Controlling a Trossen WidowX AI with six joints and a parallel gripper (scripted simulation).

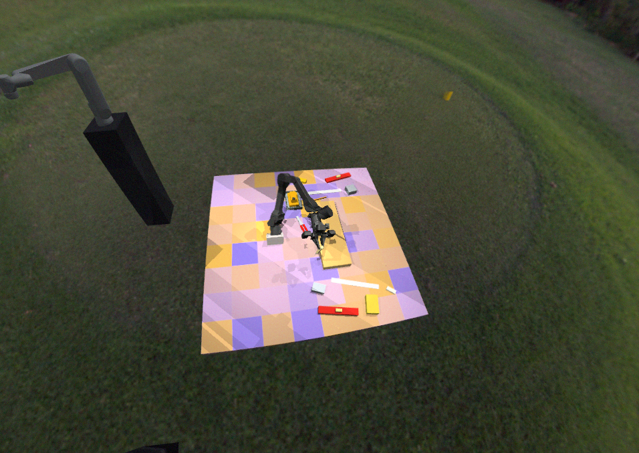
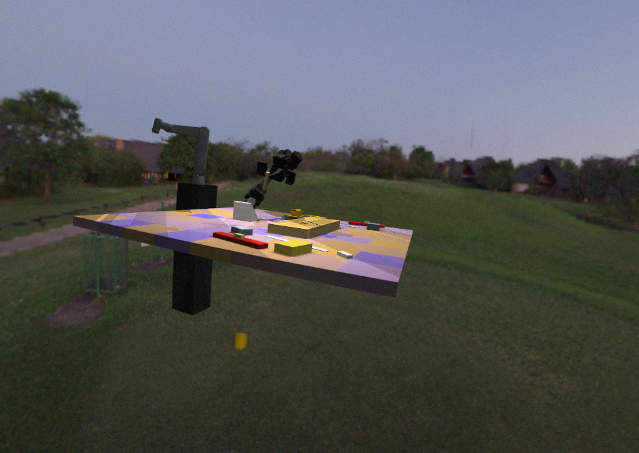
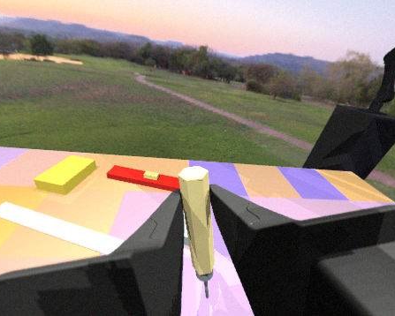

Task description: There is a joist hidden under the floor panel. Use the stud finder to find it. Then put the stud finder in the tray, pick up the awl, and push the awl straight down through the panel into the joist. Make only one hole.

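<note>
My gripper tip is 10 mm past the awl, 10 mm to the right of it and 50 mm above it. From my gripper tip the other things lie so: grey block (20 mm behind, 140 mm to the right, 230 mm below); then yellow stud finder (80 mm behind, 550 mm to the left, 190 mm below); then yellow block (270 mm ahead, 290 mm to the right, 220 mm below).
</note>
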